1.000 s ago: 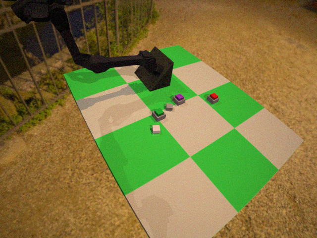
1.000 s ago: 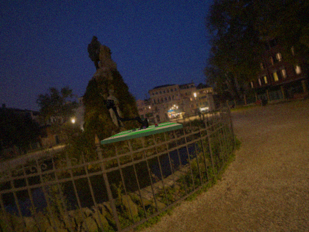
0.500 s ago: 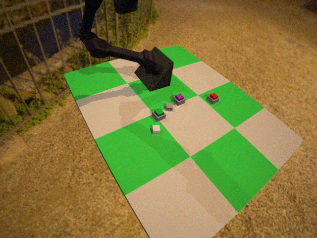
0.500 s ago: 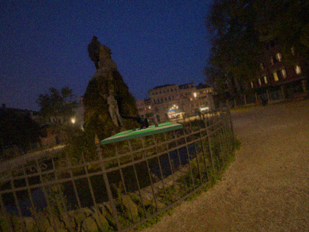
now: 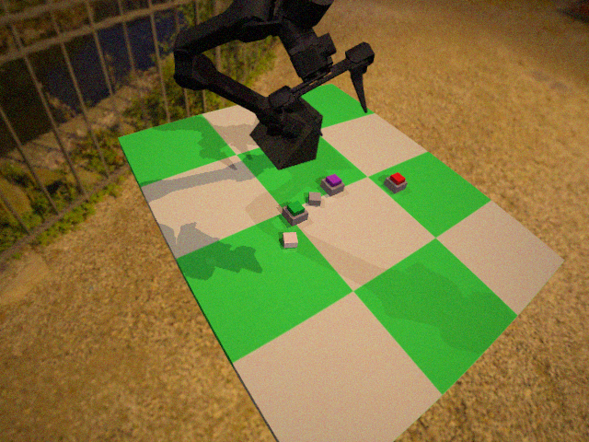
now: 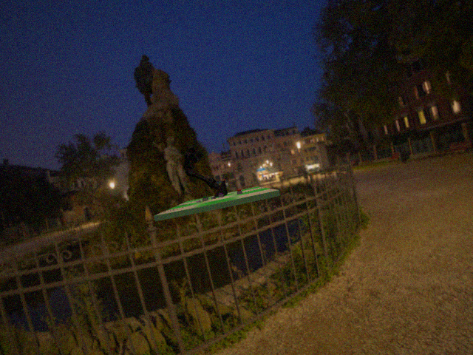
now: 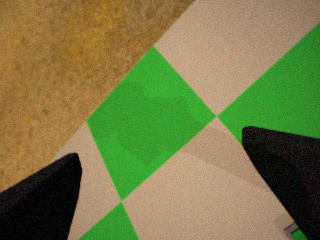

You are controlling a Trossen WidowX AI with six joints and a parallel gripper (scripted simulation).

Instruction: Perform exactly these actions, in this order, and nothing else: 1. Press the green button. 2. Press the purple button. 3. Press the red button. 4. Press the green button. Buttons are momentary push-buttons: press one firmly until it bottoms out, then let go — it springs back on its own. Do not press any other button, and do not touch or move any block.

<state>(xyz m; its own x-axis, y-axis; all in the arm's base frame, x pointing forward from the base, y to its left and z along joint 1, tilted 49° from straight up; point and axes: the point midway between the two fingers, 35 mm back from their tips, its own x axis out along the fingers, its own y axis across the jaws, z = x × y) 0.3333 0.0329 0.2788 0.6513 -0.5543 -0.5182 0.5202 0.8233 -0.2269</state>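
Right now my gripper tip is 100 mm past the green button, 20 mm to the right of it and 310 mm above it. The rest, counted from my gripper tip: red button (20 mm behind, 350 mm to the left, 310 mm below); then purple button (120 mm behind, 180 mm to the left, 310 mm below); then grey block (120 mm behind, 100 mm to the left, 330 mm below).
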